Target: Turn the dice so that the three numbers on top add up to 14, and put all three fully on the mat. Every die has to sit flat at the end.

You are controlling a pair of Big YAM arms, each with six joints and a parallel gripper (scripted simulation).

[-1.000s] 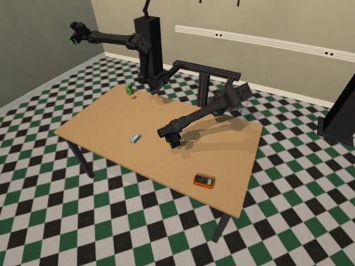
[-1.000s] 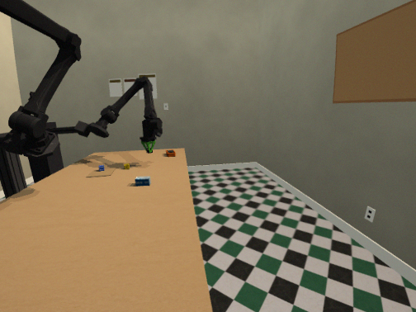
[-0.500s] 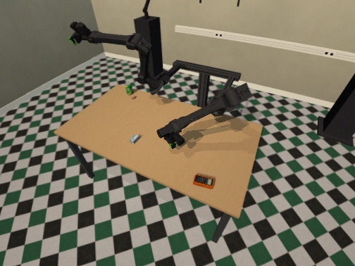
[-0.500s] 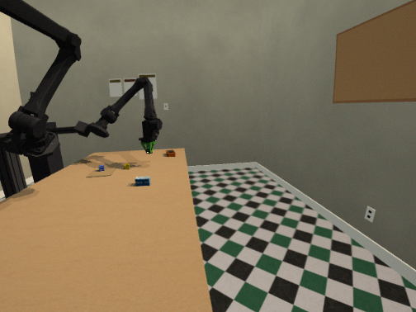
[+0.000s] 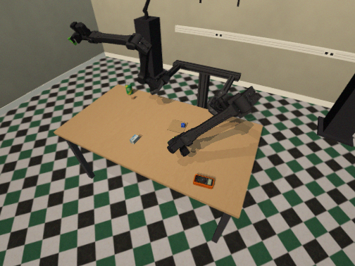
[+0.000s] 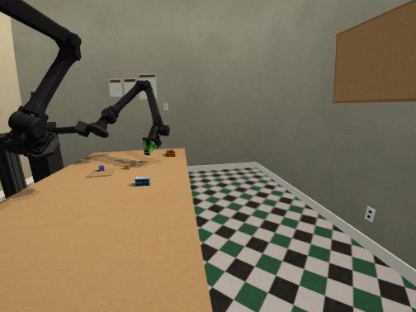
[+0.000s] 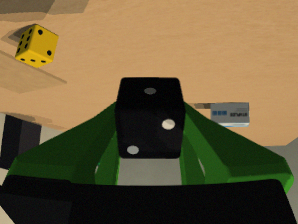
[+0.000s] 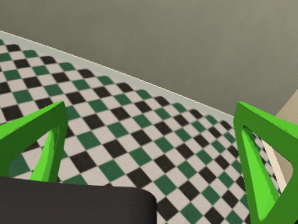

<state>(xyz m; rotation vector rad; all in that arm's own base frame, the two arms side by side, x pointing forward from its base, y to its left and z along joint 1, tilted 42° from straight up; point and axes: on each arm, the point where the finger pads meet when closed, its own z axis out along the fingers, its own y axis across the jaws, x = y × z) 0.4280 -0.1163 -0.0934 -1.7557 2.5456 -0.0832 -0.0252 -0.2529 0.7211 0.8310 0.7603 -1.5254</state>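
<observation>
Right now my left hand is 13 cm past the yellow die, 8 cm above it and 3 cm to the left of it. The rest, counted from my left hand: blue die (29 cm behind, 8 cm below, 7 cm to the right); then black die (right at my left hand); then tan mat (27 cm behind, 11 cm to the right, 9 cm below).
</observation>
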